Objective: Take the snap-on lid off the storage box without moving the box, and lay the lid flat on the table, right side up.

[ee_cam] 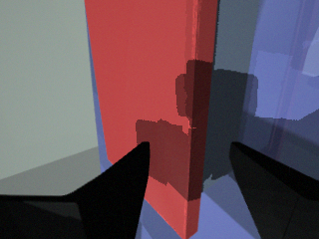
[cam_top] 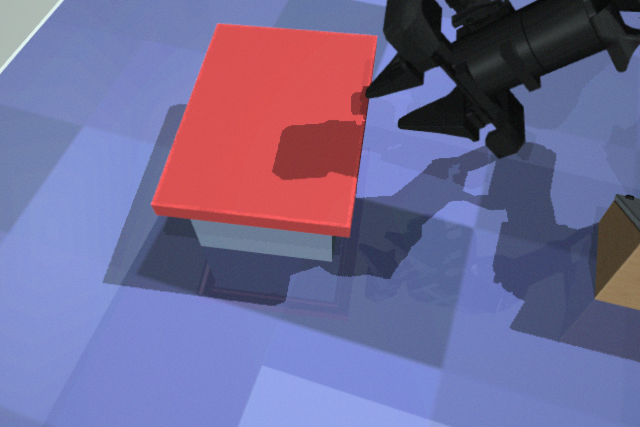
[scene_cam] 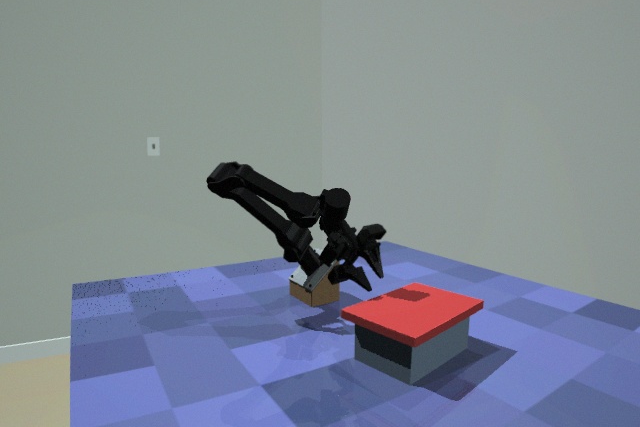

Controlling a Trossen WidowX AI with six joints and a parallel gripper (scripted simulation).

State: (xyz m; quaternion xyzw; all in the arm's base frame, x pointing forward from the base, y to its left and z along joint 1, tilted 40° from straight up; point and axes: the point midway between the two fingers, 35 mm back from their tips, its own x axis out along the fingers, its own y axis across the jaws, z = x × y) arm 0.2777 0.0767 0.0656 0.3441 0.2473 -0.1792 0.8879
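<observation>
Now: the red lid 10 cm ahead of my gripper tip, 3 cm to the left of it and 3 cm below it. From my gripper tip the other things lie so: grey storage box (10 cm ahead, 8 cm below, 3 cm to the left).
</observation>
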